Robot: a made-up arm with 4 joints. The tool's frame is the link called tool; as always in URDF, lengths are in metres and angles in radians.
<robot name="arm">
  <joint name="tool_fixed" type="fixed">
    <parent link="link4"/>
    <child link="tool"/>
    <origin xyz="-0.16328 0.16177 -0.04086" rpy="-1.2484 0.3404 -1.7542"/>
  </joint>
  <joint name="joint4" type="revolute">
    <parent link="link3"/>
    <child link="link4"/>
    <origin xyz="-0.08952 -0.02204 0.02" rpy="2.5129 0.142 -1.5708"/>
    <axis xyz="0 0 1"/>
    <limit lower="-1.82" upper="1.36"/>
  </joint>
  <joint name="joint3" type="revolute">
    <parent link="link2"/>
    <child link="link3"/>
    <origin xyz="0.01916 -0.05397 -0.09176" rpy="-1.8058 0 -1.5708"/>
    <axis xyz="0 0 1"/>
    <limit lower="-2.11" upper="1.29"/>
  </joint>
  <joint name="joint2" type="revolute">
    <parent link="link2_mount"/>
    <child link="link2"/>
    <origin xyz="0 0.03 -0.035" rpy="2.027 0.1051 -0.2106"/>
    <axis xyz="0 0 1"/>
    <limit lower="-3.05" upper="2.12"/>
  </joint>
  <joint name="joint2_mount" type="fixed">
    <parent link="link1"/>
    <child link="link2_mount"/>
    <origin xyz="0 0.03 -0.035"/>
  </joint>
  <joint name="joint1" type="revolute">
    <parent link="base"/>
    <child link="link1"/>
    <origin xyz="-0.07 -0.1 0.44" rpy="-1.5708 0 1.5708"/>
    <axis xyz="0 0 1"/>
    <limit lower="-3" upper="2.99"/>
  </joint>
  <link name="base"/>
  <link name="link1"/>
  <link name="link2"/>
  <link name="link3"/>
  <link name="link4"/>
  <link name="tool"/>
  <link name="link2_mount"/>
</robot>
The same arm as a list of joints. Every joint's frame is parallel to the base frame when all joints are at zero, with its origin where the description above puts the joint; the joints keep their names.
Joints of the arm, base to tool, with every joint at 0 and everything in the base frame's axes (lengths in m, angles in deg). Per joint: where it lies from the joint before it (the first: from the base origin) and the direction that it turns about. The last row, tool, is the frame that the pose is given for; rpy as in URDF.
joint1: origin -0.07 -0.1 0.44 axis -1 0 0
joint2: origin 0.07 0 -0.06 axis 0.438112 -0.232906 0.868224
joint3: origin 0.01 0.04 -0.1 axis 0 1 0
joint4: origin -0.07 0.02 0.06 axis -0.576583 -0.800676 0.162695
tool: origin -0.16 0.15 -0.08 rpy 21.69 37.79 -18.28
Joint limits (deg, base to tool): -171.89..171.31 -174.75..121.47 -120.89..73.91 -104.28..77.92

